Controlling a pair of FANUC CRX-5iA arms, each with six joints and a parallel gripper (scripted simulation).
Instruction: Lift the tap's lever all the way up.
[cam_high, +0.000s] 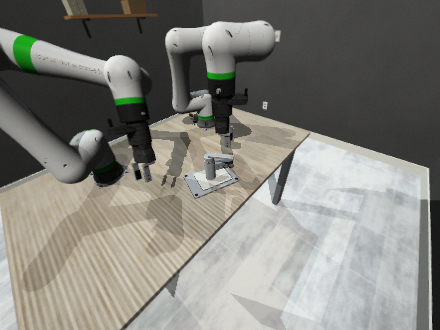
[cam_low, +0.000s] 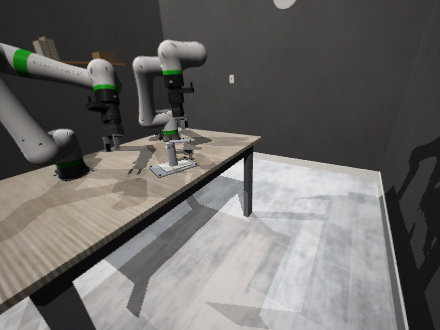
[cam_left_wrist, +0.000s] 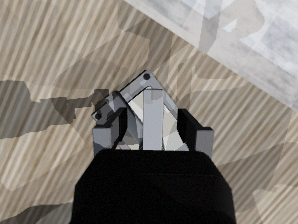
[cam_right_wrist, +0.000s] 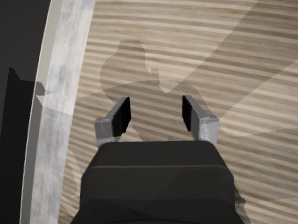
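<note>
Right now the flat lever is 90 mm below my left hand, 30 mm behind it and 20 mm to the right of it. Also, from my left hand: grey base plate: 230 mm below, 80 mm behind, 50 mm to the right; then grey tap: 130 mm below, 50 mm behind, 20 mm to the right.
</note>
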